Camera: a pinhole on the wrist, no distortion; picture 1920 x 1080 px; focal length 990.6 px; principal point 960.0 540.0 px. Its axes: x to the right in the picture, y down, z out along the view. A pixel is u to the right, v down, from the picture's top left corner.
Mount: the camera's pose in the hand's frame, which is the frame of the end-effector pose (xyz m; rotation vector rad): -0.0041 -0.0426 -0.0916 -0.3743 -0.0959 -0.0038
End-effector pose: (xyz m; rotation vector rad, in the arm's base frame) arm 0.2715 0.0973 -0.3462 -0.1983 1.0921 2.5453
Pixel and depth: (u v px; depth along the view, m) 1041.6 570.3 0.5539
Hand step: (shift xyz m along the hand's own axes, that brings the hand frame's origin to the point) -0.0097 0.1761 0.4196
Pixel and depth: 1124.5 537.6 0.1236
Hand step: 0.0049 0.0026 0.0249
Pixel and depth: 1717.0 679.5 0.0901
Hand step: 0.0563 0.0031 -0.0063
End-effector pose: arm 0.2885 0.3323 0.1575 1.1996 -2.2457 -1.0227
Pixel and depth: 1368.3 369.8 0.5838
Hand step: 0.1791 0.0806 0.5084
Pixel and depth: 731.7 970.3 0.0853
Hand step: -0.0308 0.0228 -0.0280
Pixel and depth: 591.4 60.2 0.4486
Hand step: -0.2166 -0.0833 0.3875
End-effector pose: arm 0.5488 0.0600 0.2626 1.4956 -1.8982 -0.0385
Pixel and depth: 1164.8 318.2 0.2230
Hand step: 0.0200 -0.0070 0.1375
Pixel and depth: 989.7 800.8 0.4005
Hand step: -0.0271 0.2020 0.2420
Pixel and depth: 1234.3 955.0 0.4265
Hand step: 0.0777 0.2811 0.2494
